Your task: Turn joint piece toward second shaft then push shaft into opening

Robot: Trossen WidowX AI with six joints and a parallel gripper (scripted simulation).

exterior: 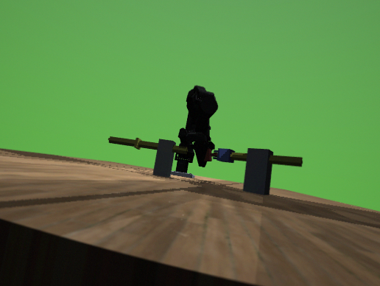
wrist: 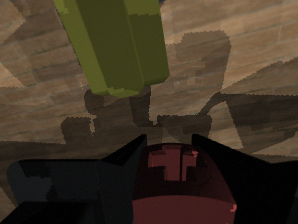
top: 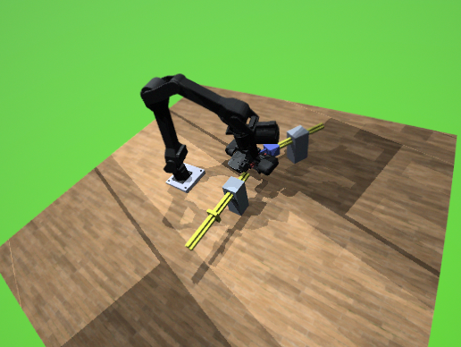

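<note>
Right now my gripper tip is 10 mm to the right of the red joint piece and 40 mm below it.
</note>
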